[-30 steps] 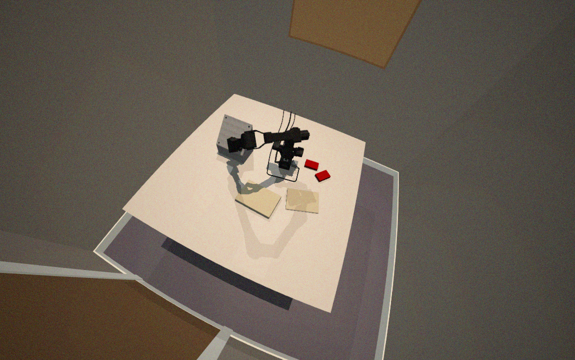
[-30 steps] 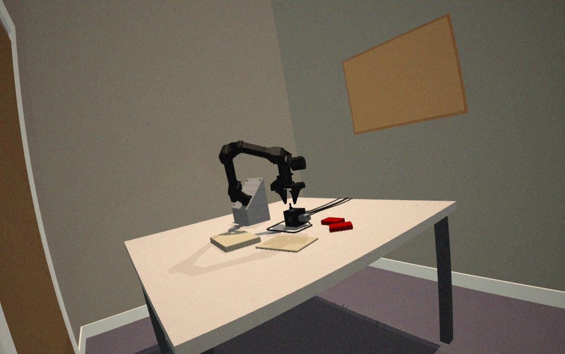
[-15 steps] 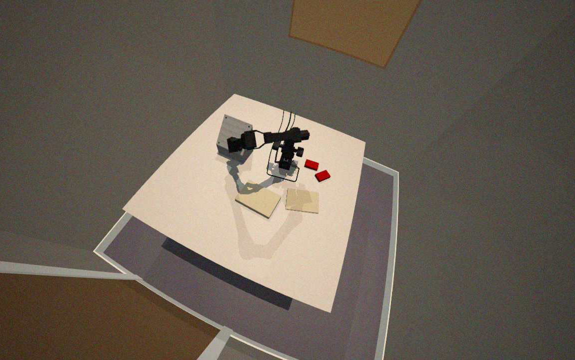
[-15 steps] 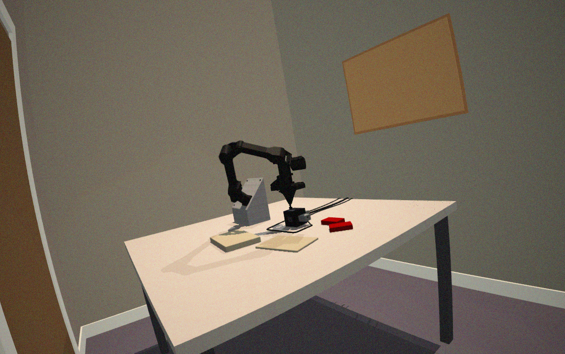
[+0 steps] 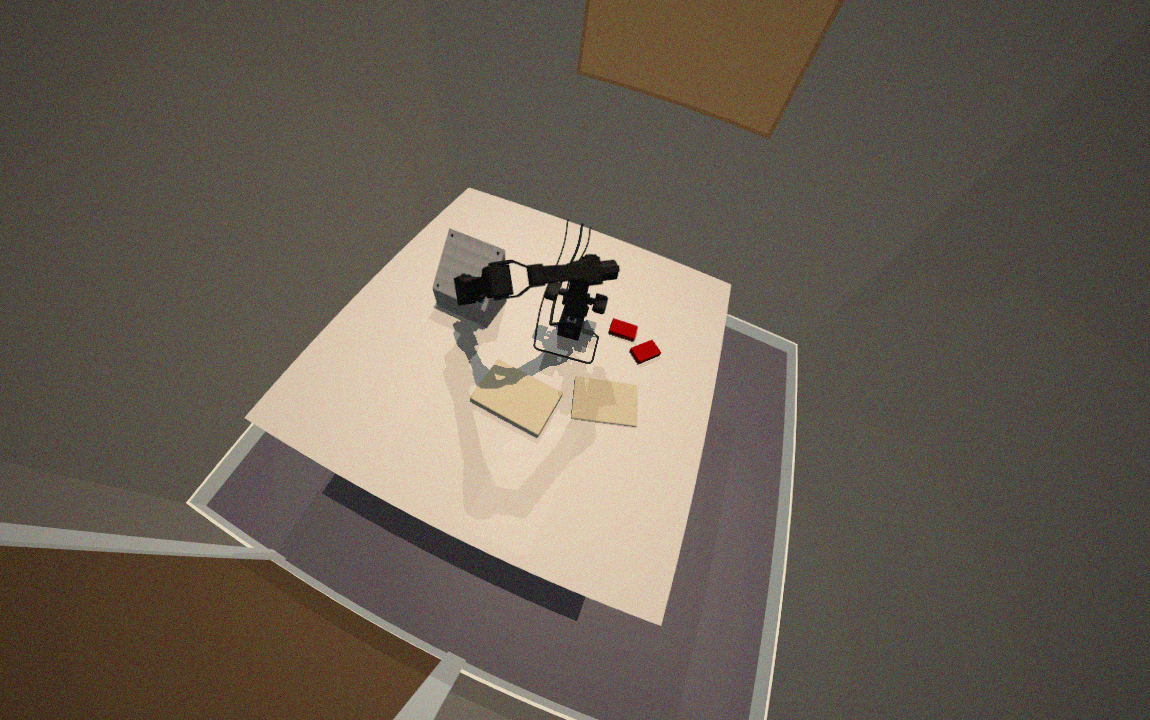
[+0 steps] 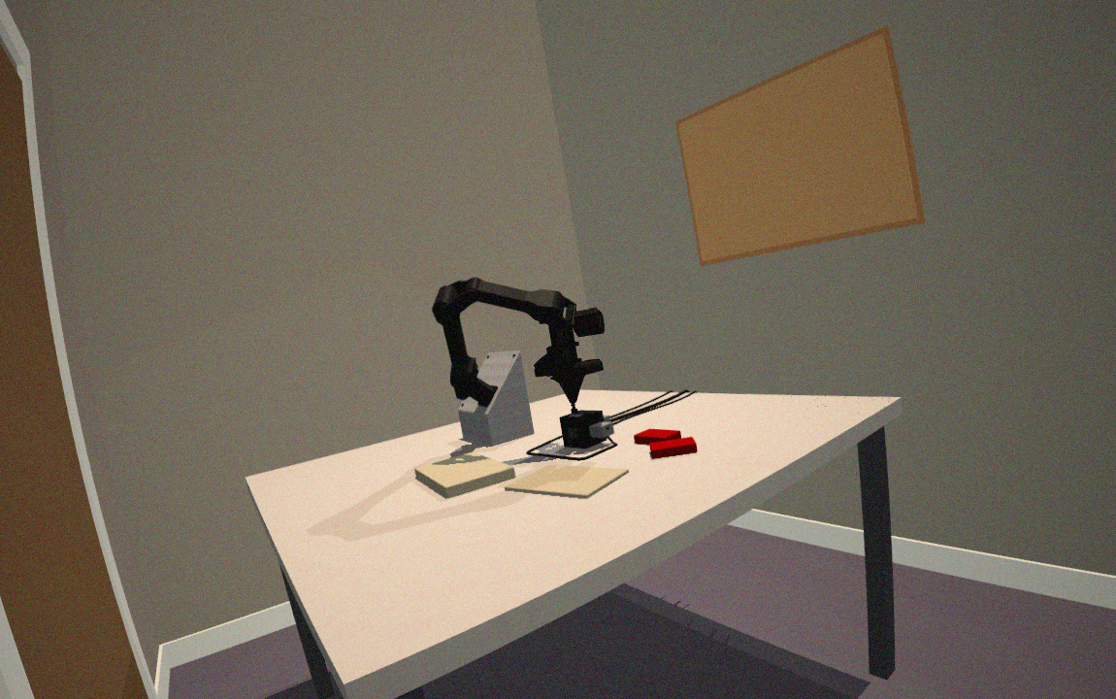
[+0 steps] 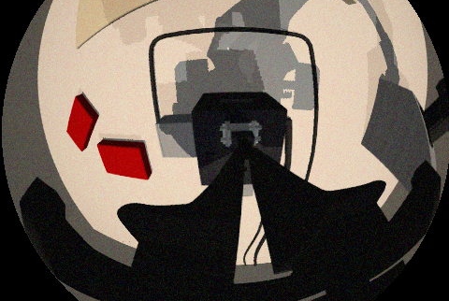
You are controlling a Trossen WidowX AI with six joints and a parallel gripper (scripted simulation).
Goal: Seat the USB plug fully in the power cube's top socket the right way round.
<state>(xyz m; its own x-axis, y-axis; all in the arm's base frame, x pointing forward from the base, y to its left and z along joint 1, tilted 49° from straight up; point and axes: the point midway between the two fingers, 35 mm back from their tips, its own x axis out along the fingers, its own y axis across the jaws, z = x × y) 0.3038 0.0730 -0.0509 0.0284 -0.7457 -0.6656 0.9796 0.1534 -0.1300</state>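
My gripper tip is 40 mm above the grey socket. Round my gripper tip: USB plug: 20 mm below.
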